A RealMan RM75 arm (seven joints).
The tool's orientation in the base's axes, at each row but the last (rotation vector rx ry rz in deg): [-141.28, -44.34, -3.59]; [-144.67, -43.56, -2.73]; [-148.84, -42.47, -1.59]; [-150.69, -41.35, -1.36]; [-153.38, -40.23, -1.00]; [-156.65, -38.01, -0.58]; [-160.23, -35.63, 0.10]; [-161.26, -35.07, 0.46]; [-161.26, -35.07, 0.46]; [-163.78, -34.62, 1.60]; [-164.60, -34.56, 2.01]
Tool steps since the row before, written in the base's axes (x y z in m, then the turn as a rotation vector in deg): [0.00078, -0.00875, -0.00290, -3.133, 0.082, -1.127]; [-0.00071, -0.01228, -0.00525, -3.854, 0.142, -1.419]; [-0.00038, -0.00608, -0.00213, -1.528, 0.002, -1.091]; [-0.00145, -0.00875, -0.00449, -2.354, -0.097, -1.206]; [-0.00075, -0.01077, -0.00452, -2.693, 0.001, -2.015]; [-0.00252, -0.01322, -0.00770, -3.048, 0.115, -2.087]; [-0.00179, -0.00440, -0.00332, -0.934, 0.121, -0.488]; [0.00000, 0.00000, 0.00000, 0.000, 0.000, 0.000]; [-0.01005, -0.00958, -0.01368, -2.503, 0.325, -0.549]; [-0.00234, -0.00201, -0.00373, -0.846, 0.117, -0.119]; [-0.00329, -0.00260, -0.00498, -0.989, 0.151, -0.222]
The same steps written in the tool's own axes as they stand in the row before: [-0.00444, 0.00782, -0.00216, -2.795, -1.198, 1.360]; [-0.00775, 0.01084, -0.00113, -3.422, -1.488, 1.720]; [-0.00364, 0.00530, -0.00056, -1.456, -0.335, 1.138]; [-0.00605, 0.00785, 0.00081, -2.233, -0.620, 1.279]; [-0.00621, 0.00991, 0.00043, -2.568, -0.577, 2.094]; [-0.00877, 0.01236, 0.00330, -2.840, -0.809, 2.223]; [-0.00365, 0.00397, 0.00213, -0.826, -0.363, 0.558]; [0.00000, 0.00000, 0.00000, 0.000, 0.000, 0.000]; [-0.01375, 0.00778, 0.01141, -2.175, -1.166, 0.763]; [-0.00305, 0.00167, 0.00337, -0.731, -0.415, 0.194]; [-0.00415, 0.00205, 0.00458, -0.850, -0.481, 0.311]
